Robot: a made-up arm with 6 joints. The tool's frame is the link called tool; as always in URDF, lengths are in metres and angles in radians.
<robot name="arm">
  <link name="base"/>
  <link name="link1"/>
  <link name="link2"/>
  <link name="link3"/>
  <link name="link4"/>
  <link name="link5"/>
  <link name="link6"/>
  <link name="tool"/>
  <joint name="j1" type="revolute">
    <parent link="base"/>
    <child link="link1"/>
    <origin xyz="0 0 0.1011" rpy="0 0 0"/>
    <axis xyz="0 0 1"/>
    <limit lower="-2.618" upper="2.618" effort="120" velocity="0.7"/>
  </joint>
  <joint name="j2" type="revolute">
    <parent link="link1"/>
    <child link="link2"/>
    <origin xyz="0 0 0" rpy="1.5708 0 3.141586"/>
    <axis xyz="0 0 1"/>
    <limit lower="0" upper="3.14" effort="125" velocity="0.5"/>
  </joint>
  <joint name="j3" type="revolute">
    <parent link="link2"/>
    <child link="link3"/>
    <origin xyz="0.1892 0.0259 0" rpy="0 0 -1.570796"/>
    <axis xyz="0 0 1"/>
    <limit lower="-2.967" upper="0" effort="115" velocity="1.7"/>
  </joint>
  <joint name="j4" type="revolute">
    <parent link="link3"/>
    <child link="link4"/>
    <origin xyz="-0.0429 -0.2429 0" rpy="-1.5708 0 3.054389"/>
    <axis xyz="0 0 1"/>
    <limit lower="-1.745" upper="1.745" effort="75" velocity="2.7"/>
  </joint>
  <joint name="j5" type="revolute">
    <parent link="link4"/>
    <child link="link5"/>
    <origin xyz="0 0 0" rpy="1.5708 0 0"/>
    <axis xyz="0 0 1"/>
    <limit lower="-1.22" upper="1.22" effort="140" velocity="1.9"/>
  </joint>
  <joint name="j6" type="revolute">
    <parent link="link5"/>
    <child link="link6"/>
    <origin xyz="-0.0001 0.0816 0" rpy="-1.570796 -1.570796 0"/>
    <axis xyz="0 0 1"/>
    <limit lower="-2.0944" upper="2.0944" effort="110" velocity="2.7"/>
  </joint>
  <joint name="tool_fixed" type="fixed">
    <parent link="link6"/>
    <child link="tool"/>
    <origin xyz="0 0 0" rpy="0 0 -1.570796"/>
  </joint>
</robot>
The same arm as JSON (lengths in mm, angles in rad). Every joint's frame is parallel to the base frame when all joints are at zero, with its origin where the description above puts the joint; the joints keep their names.
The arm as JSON. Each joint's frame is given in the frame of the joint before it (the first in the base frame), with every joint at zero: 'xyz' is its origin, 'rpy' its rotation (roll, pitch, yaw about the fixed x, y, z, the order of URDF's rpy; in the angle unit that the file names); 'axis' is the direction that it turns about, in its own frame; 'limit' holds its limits. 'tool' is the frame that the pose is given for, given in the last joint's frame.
{
  "units": {
    "length": "mm",
    "angle": "rad"
  },
  "joints": [
    {
      "name": "j1",
      "type": "revolute",
      "origin": {
        "xyz": [
          0.0,
          0.0,
          101.1
        ],
        "rpy": [
          0.0,
          0.0,
          0.0
        ]
      },
      "axis": "+z",
      "limit": {
        "lower": -2.618,
        "upper": 2.618
      }
    },
    {
      "name": "j2",
      "type": "revolute",
      "origin": {
        "xyz": [
          0.0,
          0.0,
          0.0
        ],
        "rpy": [
          0.0,
          0.0,
          0.0
        ]
      },
      "axis": "+y",
      "limit": {
        "lower": 0.0,
        "upper": 3.14
      }
    },
    {
      "name": "j3",
      "type": "revolute",
      "origin": {
        "xyz": [
          -189.2,
          0.0,
          25.9
        ],
        "rpy": [
          0.0,
          0.0,
          0.0
        ]
      },
      "axis": "+y",
      "limit": {
        "lower": -2.967,
        "upper": 0.0
      }
    },
    {
      "name": "j4",
      "type": "revolute",
      "origin": {
        "xyz": [
          242.9,
          0.0,
          42.9
        ],
        "rpy": [
          0.0,
          0.0,
          0.0
        ]
      },
      "axis": [
        0.9962,
        0.0,
        0.0871
      ],
      "limit": {
        "lower": -1.745,
        "upper": 1.745
      }
    },
    {
      "name": "j5",
      "type": "revolute",
      "origin": {
        "xyz": [
          0.0,
          0.0,
          0.0
        ],
        "rpy": [
          0.0,
          0.0,
          0.0
        ]
      },
      "axis": "+y",
      "limit": {
        "lower": -1.22,
        "upper": 1.22
      }
    },
    {
      "name": "j6",
      "type": "revolute",
      "origin": {
        "xyz": [
          81.3,
          0.0,
          7.0
        ],
        "rpy": [
          0.0,
          0.0,
          0.0
        ]
      },
      "axis": [
        0.9962,
        0.0,
        0.0871
      ],
      "limit": {
        "lower": -2.0944,
        "upper": 2.0944
      }
    }
  ],
  "tool": {
    "origin": {
      "xyz": [
        0.0,
        0.0,
        0.0
      ],
      "rpy": [
        0.0,
        1.4836,
        0.0
      ]
    }
  }
}

